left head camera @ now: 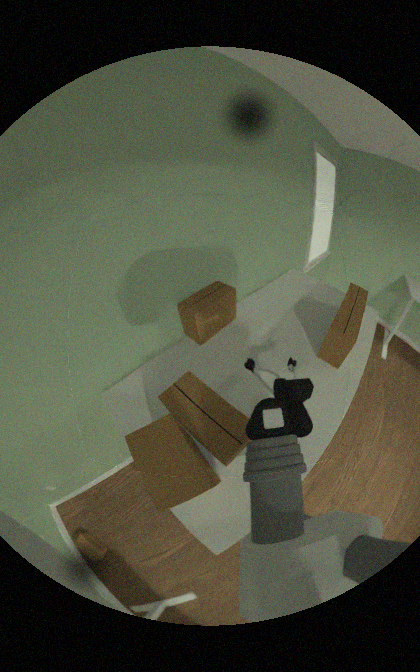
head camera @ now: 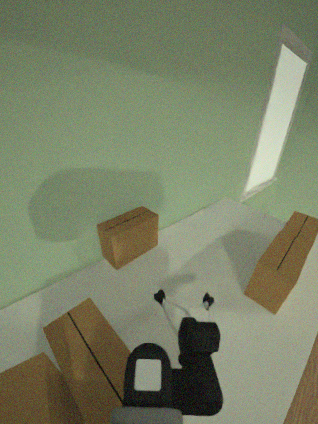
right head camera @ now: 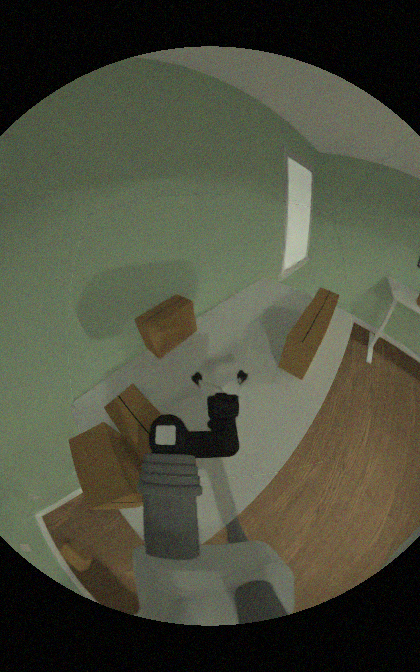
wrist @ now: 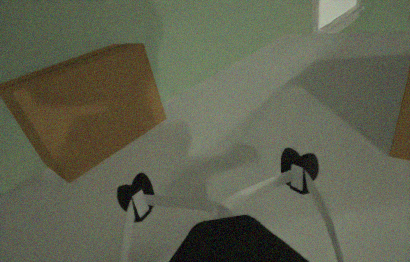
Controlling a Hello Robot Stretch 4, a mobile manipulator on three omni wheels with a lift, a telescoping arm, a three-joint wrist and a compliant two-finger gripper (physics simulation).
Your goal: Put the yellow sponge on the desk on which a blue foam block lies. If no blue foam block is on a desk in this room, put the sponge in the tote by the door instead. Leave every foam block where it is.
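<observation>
My gripper [head camera: 184, 298] [left head camera: 271, 364] [right head camera: 219, 377] [wrist: 216, 175] is open, its two fingertips wide apart with nothing between them. It hangs over a pale desk [head camera: 250, 355] [left head camera: 330, 400] [right head camera: 280, 425] [wrist: 370, 210] that stands against the green wall. The yellow sponge, a blue foam block and the tote do not show in these views. The desk top behind the boxes is partly hidden. A second white desk [left head camera: 411, 288] [right head camera: 400, 291] shows in part at the right edge of both side head views.
A brown box [head camera: 127, 242] [left head camera: 207, 315] [right head camera: 167, 327] [wrist: 90, 110] is by the wall. Another box [head camera: 282, 265] [left head camera: 344, 325] [right head camera: 310, 332] is right of the gripper. Two boxes stand at the left, a taped box [head camera: 90, 345] [left head camera: 200, 415] and a wider box [left head camera: 170, 460] [right head camera: 100, 460].
</observation>
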